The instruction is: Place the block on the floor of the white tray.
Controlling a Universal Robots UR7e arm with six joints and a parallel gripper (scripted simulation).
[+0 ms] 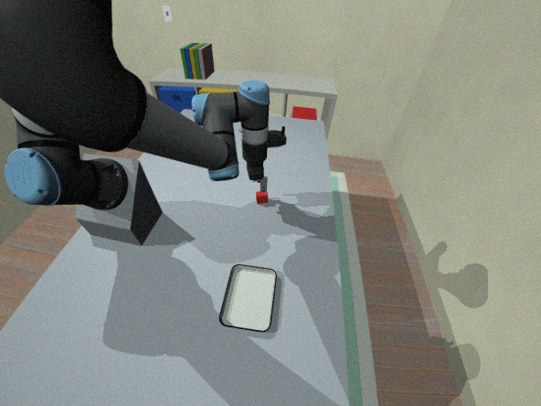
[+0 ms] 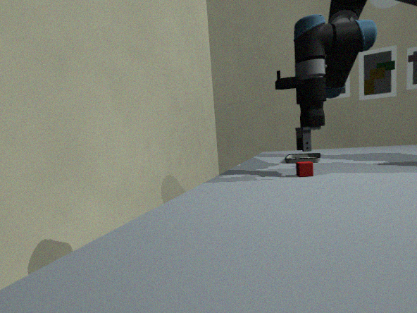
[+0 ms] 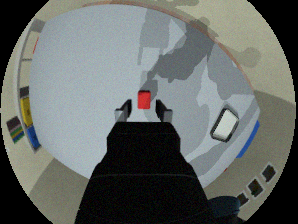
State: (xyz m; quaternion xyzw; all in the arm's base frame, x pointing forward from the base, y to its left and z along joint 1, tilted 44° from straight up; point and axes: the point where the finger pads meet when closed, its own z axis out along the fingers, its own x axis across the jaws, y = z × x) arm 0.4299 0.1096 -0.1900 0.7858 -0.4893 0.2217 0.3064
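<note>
My gripper is now 7 cm above the red block. Also, from my hand: white tray (36 cm to the right, 8 cm below, 6 cm ahead).
</note>
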